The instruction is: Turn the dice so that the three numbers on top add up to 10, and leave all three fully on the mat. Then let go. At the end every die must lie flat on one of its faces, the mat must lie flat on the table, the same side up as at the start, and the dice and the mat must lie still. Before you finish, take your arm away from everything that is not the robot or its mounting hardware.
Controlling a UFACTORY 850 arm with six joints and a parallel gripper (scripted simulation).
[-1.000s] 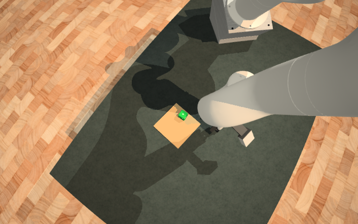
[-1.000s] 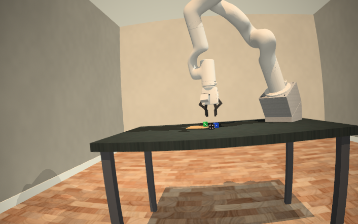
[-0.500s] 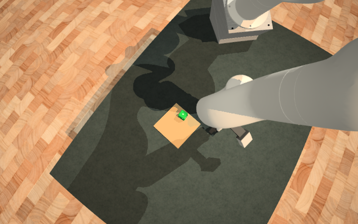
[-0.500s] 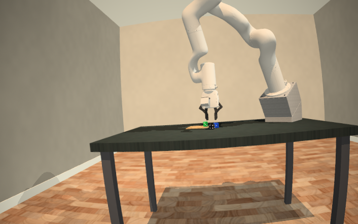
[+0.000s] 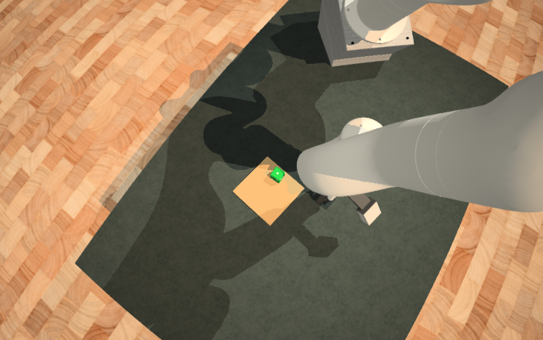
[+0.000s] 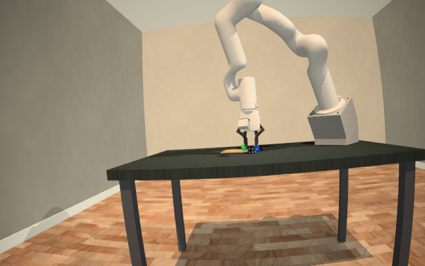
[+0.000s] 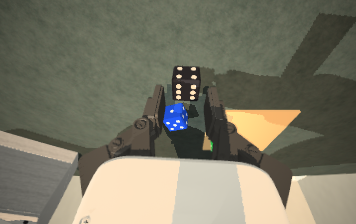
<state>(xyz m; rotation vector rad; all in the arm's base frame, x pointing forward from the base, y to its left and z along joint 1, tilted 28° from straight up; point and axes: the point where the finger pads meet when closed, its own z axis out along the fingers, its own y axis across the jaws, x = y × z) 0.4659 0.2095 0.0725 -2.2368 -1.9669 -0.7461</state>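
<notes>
Right now the black die is 4 cm below my hand. The rest, counted from my hand: green die (14 cm to the right, 6 cm ahead, 4 cm below); blue die (6 cm to the right, 4 cm below, 2 cm behind); orange mat (13 cm to the right, 11 cm ahead, 6 cm below).
</notes>
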